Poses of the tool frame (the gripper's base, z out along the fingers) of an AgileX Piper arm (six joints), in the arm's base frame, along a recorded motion.
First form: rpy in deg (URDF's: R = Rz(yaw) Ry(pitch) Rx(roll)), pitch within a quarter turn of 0, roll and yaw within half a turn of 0; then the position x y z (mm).
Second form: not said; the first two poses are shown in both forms.
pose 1, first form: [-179.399 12.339 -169.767 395.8 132.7 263.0]
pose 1, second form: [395.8 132.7 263.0 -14.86 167.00 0.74]
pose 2, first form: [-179.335 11.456 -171.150 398.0 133.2 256.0]
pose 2, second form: [398.0 133.2 256.0 -12.90 168.03 0.33]
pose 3, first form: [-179.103 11.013 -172.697 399.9 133.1 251.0]
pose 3, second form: [399.9 133.1 251.0 -10.63 168.62 -0.28]
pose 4, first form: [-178.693 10.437 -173.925 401.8 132.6 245.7]
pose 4, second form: [401.8 132.6 245.7 -8.81 169.28 -1.11]
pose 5, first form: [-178.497 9.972 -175.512 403.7 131.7 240.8]
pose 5, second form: [403.7 131.7 240.8 -6.46 169.85 -1.65]
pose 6, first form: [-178.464 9.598 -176.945 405.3 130.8 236.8]
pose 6, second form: [405.3 130.8 236.8 -4.35 170.30 -1.90]
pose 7, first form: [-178.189 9.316 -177.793 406.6 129.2 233.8]
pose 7, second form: [406.6 129.2 233.8 -3.07 170.61 -2.43]
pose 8, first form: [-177.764 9.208 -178.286 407.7 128.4 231.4]
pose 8, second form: [407.7 128.4 231.4 -2.29 170.72 -3.13]
